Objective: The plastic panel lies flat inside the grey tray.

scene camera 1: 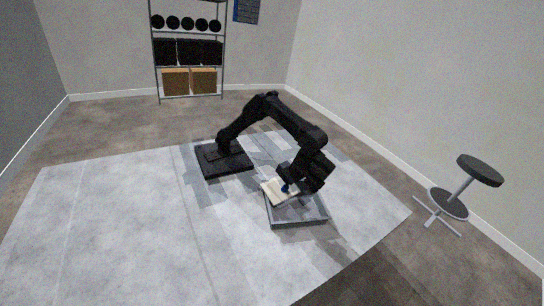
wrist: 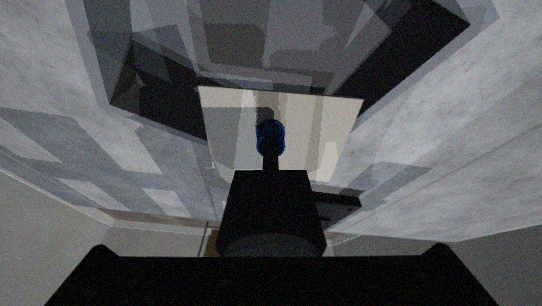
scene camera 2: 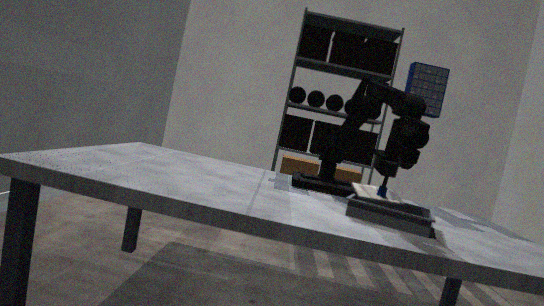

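Pixels of known places: hand at its tool point: [scene camera 1: 283, 190] [wrist: 270, 128] [scene camera 2: 380, 197]; arm's base at its link origin: [scene camera 1: 223, 153] [scene camera 2: 325, 180].
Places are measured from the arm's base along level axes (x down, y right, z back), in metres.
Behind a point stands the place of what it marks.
The plastic panel [scene camera 1: 273, 193] {x -0.034, y -0.032, z -0.368 m} [scene camera 2: 364, 190] {x -0.036, y -0.034, z -0.361 m} [wrist: 295, 150] {x -0.038, y -0.056, z -0.355 m} is a thin cream-coloured square plate. It hangs from my blue suction cup [scene camera 1: 285, 189] [scene camera 2: 382, 191] [wrist: 270, 140] {x -0.024, y -0.085, z -0.372 m}, which is on its upper face. The panel is above the back left part of the grey tray [scene camera 1: 300, 223] {x 0.007, y -0.055, z -0.519 m} [scene camera 2: 390, 220] {x 0.012, y -0.064, z -0.525 m} [wrist: 160, 122] {x -0.018, y -0.209, z -0.367 m} and reaches past the tray's back wall in the wrist view. It looks roughly level, at or a little above rim height; the exact gap is hard to tell. The panel hides part of the tray's back wall and floor.
The arm's black base plate [scene camera 1: 227, 169] {x 0.003, y 0.041, z -0.119 m} [scene camera 2: 315, 184] {x 0.007, y 0.067, z -0.126 m} stands behind and left of the tray on the pale table top [scene camera 1: 125, 215] {x 0.030, y 0.492, z -0.147 m} [scene camera 2: 200, 180] {x 0.030, y 0.469, z -0.362 m}. A shelf rack [scene camera 1: 187, 33] [scene camera 2: 340, 68] stands by the back wall. A stool [scene camera 1: 480, 170] stands on the right in scene camera 1.
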